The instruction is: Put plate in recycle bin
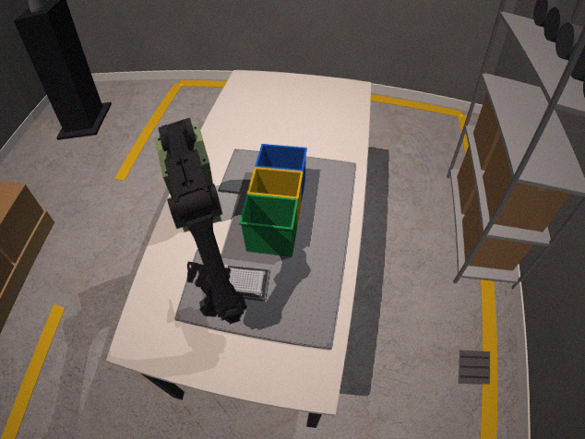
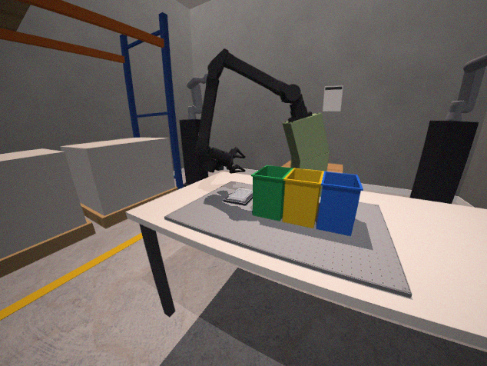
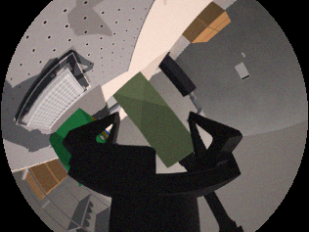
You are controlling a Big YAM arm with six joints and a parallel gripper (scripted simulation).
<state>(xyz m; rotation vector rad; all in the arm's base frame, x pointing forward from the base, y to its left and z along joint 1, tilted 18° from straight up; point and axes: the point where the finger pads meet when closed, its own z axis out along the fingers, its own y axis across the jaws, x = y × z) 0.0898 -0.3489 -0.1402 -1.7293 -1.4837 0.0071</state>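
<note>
My gripper is now 14 cm above the white 96-well plate, 12 cm short of it and 2 cm to the right of it. Round my hand: dark plate nest: 15 cm below, 12 cm ahead, 2 cm to the left; green bin: 22 cm ahead, 20 cm to the left, 6 cm below; yellow bin: 33 cm to the left, 24 cm ahead, 6 cm below.
</note>
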